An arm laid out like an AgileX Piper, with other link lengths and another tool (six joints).
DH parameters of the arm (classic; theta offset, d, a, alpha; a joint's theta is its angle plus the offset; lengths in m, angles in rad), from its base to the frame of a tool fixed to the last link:
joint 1: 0 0.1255 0 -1.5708
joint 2: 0.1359 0 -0.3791 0
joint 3: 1.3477 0 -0.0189 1.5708
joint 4: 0 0.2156 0 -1.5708
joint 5: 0 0 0 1.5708
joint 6: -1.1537 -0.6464 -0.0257 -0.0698
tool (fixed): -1.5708 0.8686 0 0
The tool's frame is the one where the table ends.
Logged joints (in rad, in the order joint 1, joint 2, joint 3, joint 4, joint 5, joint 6), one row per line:
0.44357, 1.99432, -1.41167, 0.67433, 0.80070, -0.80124
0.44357, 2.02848, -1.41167, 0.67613, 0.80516, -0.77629
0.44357, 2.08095, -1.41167, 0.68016, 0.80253, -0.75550
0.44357, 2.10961, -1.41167, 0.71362, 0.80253, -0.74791
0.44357, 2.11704, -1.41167, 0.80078, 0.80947, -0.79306
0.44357, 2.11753, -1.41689, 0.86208, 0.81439, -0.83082
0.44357, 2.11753, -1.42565, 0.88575, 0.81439, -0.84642
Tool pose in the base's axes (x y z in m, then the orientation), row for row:
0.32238, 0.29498, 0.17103, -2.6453, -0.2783, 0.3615
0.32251, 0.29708, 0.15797, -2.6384, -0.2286, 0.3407
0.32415, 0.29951, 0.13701, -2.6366, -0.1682, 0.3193
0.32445, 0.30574, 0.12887, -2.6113, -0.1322, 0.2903
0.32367, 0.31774, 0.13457, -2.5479, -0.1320, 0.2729
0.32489, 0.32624, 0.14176, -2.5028, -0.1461, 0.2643
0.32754, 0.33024, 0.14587, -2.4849, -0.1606, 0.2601
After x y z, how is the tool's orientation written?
As angles about the fixed x, y, z axes (roll, pitch, yaw), in radians.
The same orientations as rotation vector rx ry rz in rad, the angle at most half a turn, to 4 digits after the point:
-2.5369, -0.5572, -0.2394
-2.5523, -0.5170, -0.1811
-2.5730, -0.4719, -0.1104
-2.5637, -0.4219, -0.0681
-2.5052, -0.3957, -0.0605
-2.4597, -0.3877, -0.0721
-2.4399, -0.3874, -0.0879

